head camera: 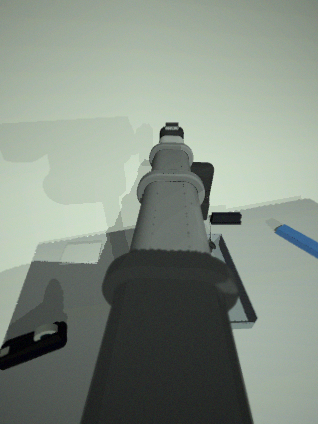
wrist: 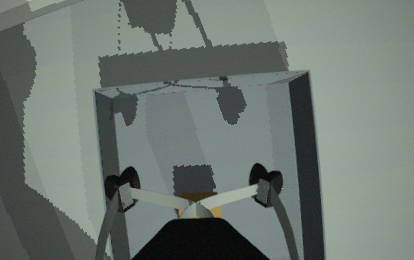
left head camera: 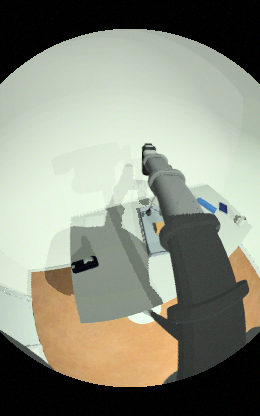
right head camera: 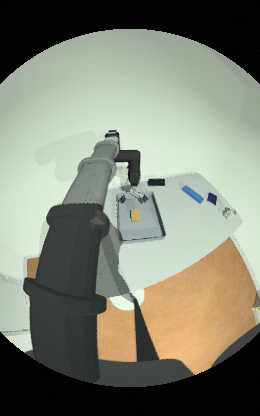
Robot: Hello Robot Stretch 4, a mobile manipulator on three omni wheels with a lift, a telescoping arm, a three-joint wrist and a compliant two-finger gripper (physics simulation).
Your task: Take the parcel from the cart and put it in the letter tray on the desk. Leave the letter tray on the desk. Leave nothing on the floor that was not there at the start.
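Places are measured from the robot's base along level axes (x ahead, y left, z up), in millimetres.
Pixels of known places: gripper, fingertip midpoint: (wrist: 194,179) (left head camera: 158,214) (right head camera: 133,201).
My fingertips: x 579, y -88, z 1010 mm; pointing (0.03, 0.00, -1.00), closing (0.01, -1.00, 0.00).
Ahead of a thing's pixels: the offset from my fingertips to its top centre. "*": to the spot under its first point. Level surfaces: height alone.
The parcel, a small orange box @(dx -62, dy -6, dz -36 mm) (left head camera: 159,228) (right head camera: 135,215) (wrist: 217,211), lies inside the grey letter tray @(dx -61, dy -27, dz -23 mm) (head camera: 237,280) (right head camera: 160,222) (wrist: 306,150) on the desk @(dz -88 mm) (head camera: 285,300) (left head camera: 115,295) (right head camera: 190,225). My gripper (right head camera: 133,198) (wrist: 194,179) is open, its two fingertips wide apart with nothing between them. It hangs over the tray, on the far side of the parcel in the right head camera view. In the wrist view the gripper's body and pale finger strips hide part of the parcel. The arm hides part of the tray in the head camera view. The cart does not show.
A black object with a pale part @(dx -300, dy +447, dz -18 mm) (head camera: 35,345) (left head camera: 85,264) lies left on the desk. Right of the arm are a black block @(dx +281, dy -203, dz -34 mm) (head camera: 226,218) (right head camera: 156,182), a blue stick-like object @(dx +147, dy -507, dz -58 mm) (head camera: 297,240) (right head camera: 192,194), a dark blue square @(* dx +98, dy -715, dz -76 mm) (right head camera: 212,198) and a small whitish object @(* dx -105, dy -762, dz -20 mm) (right head camera: 229,212).
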